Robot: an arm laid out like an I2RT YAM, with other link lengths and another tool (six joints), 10 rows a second.
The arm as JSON. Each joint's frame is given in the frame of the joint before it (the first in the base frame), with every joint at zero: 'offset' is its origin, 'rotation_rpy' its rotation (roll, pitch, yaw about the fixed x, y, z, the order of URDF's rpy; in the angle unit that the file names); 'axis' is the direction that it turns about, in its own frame. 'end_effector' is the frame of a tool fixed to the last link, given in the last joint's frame.
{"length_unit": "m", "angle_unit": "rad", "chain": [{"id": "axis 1", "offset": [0.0, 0.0, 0.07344], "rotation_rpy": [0.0, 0.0, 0.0], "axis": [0.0, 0.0, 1.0]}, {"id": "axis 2", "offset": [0.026, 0.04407, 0.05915], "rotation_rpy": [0.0, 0.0, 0.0], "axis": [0.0, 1.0, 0.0]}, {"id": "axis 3", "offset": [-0.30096, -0.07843, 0.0], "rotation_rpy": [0.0, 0.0, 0.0], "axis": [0.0, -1.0, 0.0]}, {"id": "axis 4", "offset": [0.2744, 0.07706, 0.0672], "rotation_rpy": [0.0, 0.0, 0.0], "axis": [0.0, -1.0, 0.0]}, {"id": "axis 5", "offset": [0.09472, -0.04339, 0.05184], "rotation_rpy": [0.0, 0.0, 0.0], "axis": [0.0, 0.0, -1.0]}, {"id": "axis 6", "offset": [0.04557, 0.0, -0.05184], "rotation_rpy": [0.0, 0.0, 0.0], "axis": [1.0, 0.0, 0.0]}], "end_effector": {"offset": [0.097, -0.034, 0.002], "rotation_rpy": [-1.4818, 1.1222, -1.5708]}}
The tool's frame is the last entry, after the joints.
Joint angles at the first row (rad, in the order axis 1, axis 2, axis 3, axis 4, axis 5, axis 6):
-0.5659, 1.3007, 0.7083, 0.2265, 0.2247, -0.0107
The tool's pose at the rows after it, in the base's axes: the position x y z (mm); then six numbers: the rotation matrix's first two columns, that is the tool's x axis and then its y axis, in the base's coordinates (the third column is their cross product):
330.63 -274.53 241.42 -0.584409 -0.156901 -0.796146 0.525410 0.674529 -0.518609
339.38 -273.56 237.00 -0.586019 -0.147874 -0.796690 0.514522 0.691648 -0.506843
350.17 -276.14 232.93 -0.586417 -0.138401 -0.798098 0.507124 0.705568 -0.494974
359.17 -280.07 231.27 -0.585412 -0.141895 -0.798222 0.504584 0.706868 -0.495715
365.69 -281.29 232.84 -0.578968 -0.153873 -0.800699 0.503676 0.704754 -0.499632
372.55 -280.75 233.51 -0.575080 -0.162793 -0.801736 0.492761 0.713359 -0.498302
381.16 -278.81 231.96 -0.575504 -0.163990 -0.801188 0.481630 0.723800 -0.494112
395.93 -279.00 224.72 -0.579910 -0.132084 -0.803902 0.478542 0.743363 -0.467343
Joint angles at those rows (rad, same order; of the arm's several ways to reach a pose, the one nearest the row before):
-0.5391, 1.3155, 0.7061, 0.2347, 0.2269, -0.0138
-0.5292, 1.3441, 0.7263, 0.2257, 0.2186, -0.0001
-0.5249, 1.3861, 0.7564, 0.2239, 0.2084, 0.0121
-0.5229, 1.4231, 0.7786, 0.2403, 0.2070, 0.0104
-0.5177, 1.4424, 0.7900, 0.2605, 0.2083, 0.0046
-0.5126, 1.4578, 0.8052, 0.2624, 0.1972, 0.0016
-0.5009, 1.4797, 0.8255, 0.2564, 0.1936, 0.0061
-0.4866, 1.5322, 0.8755, 0.2280, 0.1931, 0.0422

